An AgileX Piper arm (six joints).
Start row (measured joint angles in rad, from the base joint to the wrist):
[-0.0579, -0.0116, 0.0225, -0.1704, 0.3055, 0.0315]
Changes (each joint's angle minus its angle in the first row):
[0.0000, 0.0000, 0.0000, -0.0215, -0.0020, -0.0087]
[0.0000, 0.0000, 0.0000, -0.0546, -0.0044, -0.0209]
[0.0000, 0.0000, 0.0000, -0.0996, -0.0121, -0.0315]
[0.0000, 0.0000, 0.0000, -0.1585, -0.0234, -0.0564]
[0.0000, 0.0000, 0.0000, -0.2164, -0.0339, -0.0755]
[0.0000, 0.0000, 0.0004, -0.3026, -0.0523, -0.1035]
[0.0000, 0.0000, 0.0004, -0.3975, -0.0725, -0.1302]
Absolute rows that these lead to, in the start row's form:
[-0.0579, -0.0116, 0.0225, -0.1919, 0.3035, 0.0228]
[-0.0579, -0.0116, 0.0225, -0.2250, 0.3011, 0.0106]
[-0.0579, -0.0116, 0.0225, -0.2700, 0.2934, 0.0000]
[-0.0579, -0.0116, 0.0225, -0.3289, 0.2821, -0.0249]
[-0.0579, -0.0116, 0.0225, -0.3868, 0.2716, -0.0440]
[-0.0579, -0.0116, 0.0229, -0.4730, 0.2532, -0.0720]
[-0.0579, -0.0116, 0.0229, -0.5679, 0.2330, -0.0987]

